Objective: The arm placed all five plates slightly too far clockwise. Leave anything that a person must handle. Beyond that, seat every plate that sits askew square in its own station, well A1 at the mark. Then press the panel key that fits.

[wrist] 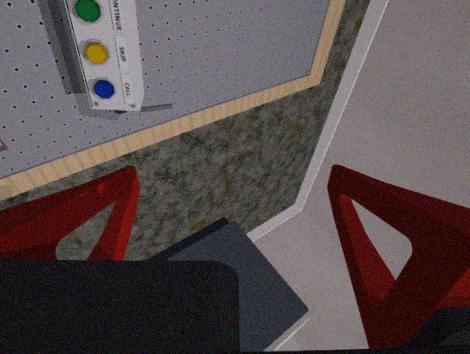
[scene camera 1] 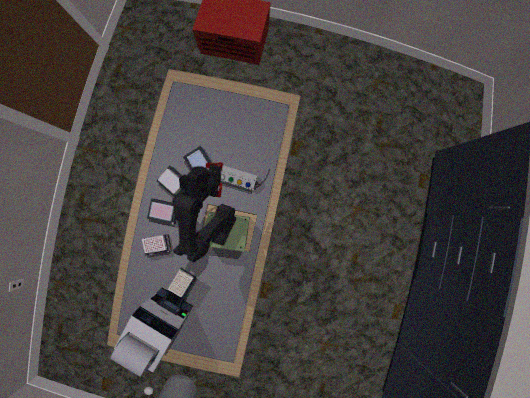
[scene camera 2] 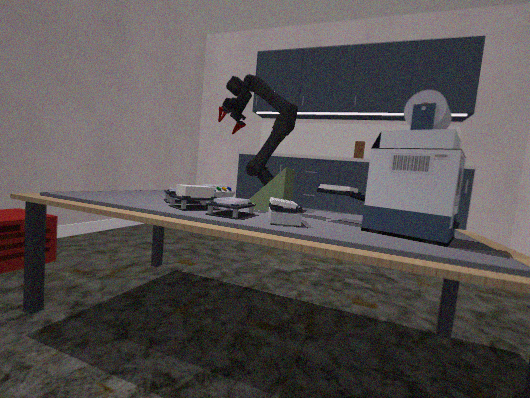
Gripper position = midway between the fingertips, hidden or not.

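Observation:
A white button box (wrist: pixel 105 48) is present. The gripper (wrist: pixel 233 176) is open and holds nothing.

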